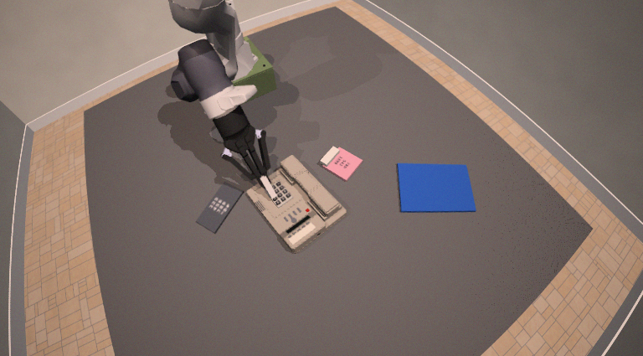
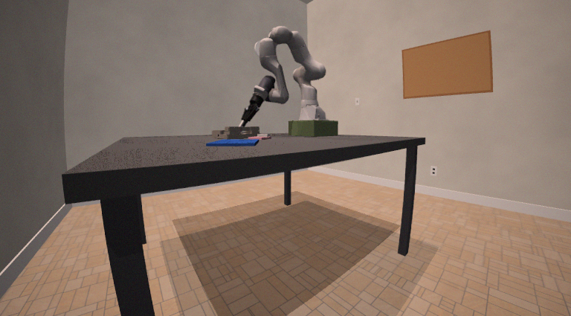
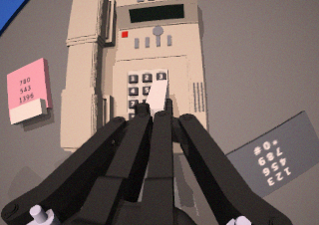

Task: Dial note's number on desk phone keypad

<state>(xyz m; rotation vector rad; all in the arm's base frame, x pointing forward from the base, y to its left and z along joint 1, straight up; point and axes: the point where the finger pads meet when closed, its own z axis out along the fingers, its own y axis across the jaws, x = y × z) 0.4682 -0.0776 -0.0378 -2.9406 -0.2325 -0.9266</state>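
Right now my hand is 10 cm to the right of the handset, 4 cm short of it and 2 cm above it. Round my hand: pink note 22 cm to the left, 6 cm below, 1 cm ahead; blue mat 41 cm to the left, 21 cm ahead, 6 cm below.
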